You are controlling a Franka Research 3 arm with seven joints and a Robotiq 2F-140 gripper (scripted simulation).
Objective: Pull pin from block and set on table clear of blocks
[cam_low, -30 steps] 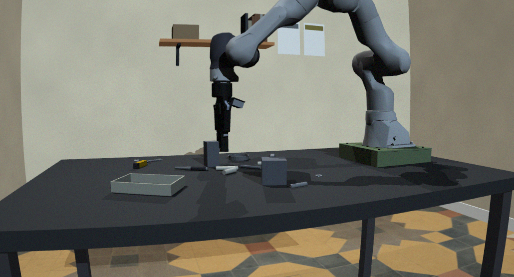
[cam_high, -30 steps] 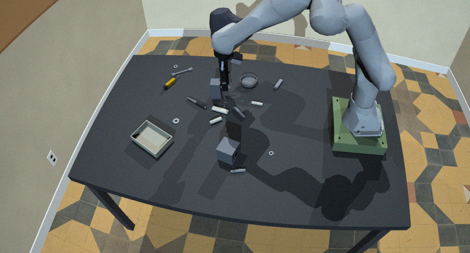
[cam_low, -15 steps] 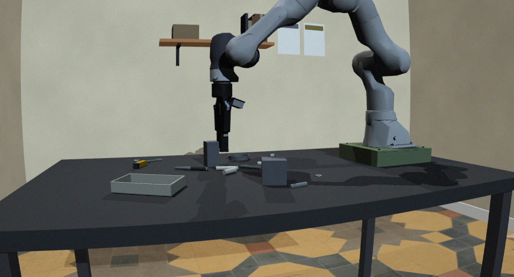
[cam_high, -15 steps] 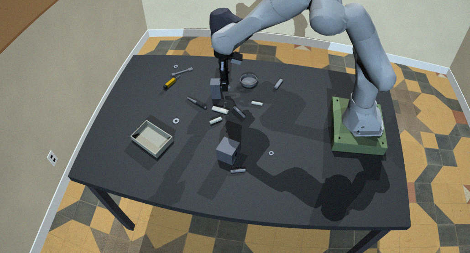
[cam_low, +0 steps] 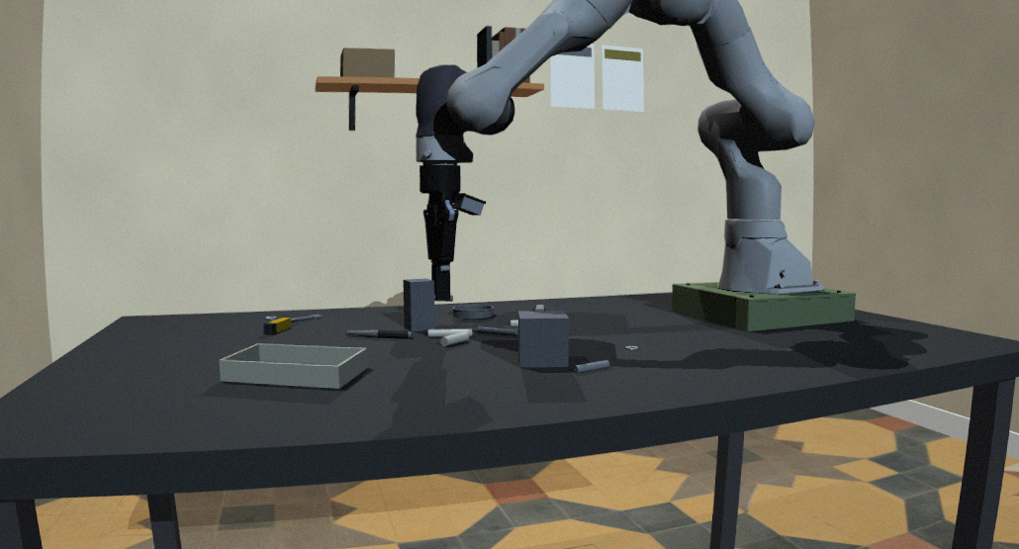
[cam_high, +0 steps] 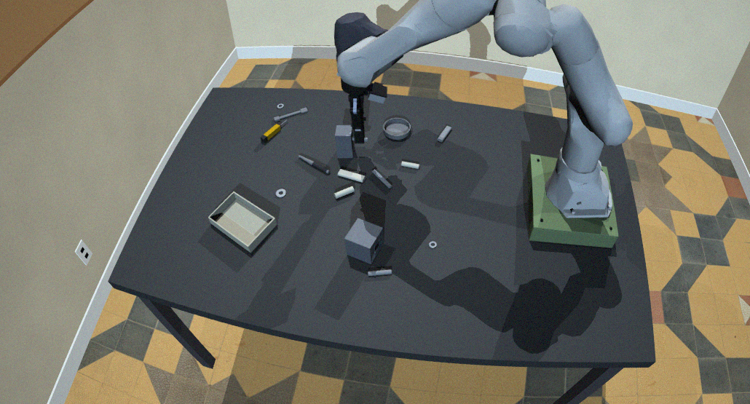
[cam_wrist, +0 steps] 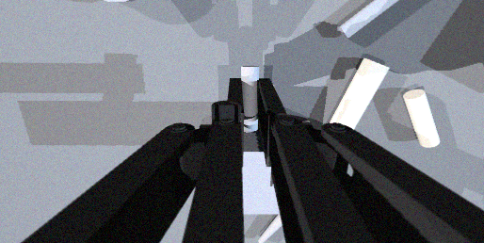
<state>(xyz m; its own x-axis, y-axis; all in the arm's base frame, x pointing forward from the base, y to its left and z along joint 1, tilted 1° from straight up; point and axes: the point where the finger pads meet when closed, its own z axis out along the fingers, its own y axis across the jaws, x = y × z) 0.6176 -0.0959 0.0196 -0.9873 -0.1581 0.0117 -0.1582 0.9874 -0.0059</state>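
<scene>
The pin lies 3 cm below my hand and 2 cm ahead of it. Round my hand: yellow-handled screwdriver (30 cm ahead, 8 cm below, 5 cm to the right); round dish (11 cm to the right, 9 cm behind, 8 cm below); tray (32 cm to the left, 26 cm ahead, 8 cm below).
</scene>
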